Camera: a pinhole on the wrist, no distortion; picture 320 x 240 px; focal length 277.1 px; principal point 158.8 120.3 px. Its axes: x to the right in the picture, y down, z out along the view. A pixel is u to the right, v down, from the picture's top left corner.
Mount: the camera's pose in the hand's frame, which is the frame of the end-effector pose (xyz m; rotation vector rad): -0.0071 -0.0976 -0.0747 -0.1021 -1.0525 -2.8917
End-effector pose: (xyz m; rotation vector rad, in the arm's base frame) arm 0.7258 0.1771 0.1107 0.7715 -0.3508 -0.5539
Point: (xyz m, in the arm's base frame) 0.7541 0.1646 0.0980
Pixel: 69 45
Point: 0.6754 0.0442 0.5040
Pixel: 129 154
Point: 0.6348 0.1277 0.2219
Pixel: 204 175
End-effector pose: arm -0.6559 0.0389 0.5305 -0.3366 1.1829 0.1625
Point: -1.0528 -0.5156 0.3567
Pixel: behind the camera
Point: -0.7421 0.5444 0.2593
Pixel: outside the picture
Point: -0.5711 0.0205 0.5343
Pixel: 110 222
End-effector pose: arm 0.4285 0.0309 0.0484 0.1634 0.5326 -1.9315
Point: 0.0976 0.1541 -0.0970
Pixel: behind the camera
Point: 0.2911 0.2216 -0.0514
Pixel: behind the camera
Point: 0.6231 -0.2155 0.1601
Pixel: 109 94
